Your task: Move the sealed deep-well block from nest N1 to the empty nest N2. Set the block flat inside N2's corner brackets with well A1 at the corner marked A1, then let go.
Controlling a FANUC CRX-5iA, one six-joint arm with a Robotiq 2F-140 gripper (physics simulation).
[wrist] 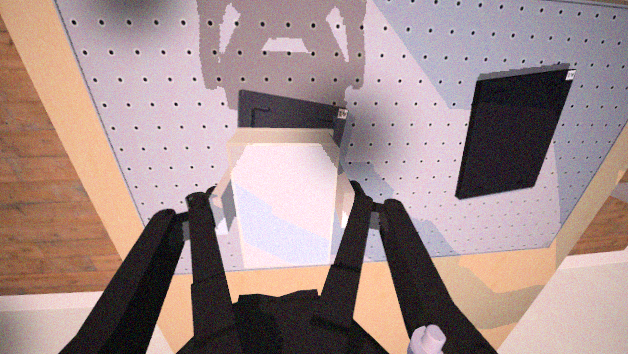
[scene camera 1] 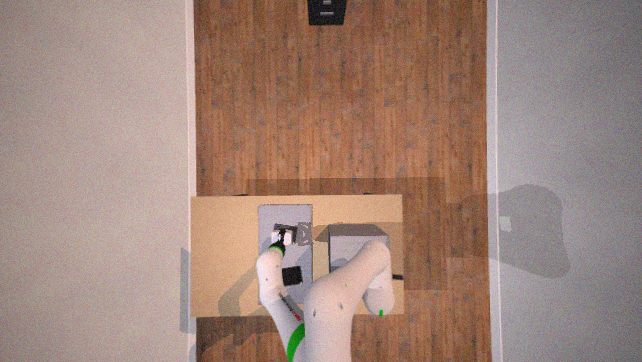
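The sealed deep-well block (scene camera 1: 287, 238) (wrist: 285, 175) is a white, cream-edged box. My gripper (scene camera 1: 282, 237) (wrist: 286, 172) is shut on it, one pad on each long side. The block looks level and raised above nest N1 (scene camera 1: 285, 226) (wrist: 290, 111), a dark tray whose far part and A1 tag (wrist: 342, 113) show past the block; the rest is hidden. Nest N2 (scene camera 1: 292, 275) (wrist: 515, 135) is the empty black tray, at the right in the wrist view, with a small white tag (wrist: 570, 75) at its upper right corner. Well A1 on the block cannot be made out.
Both nests are on a grey perforated plate (scene camera 1: 285, 213) (wrist: 165, 127) on the wooden table (scene camera 1: 225, 225) (wrist: 95, 165). A large grey box (scene camera 1: 357, 230) stands right of the plate in the scene view, partly under the arm. The forearm passes close beside nest N2 there.
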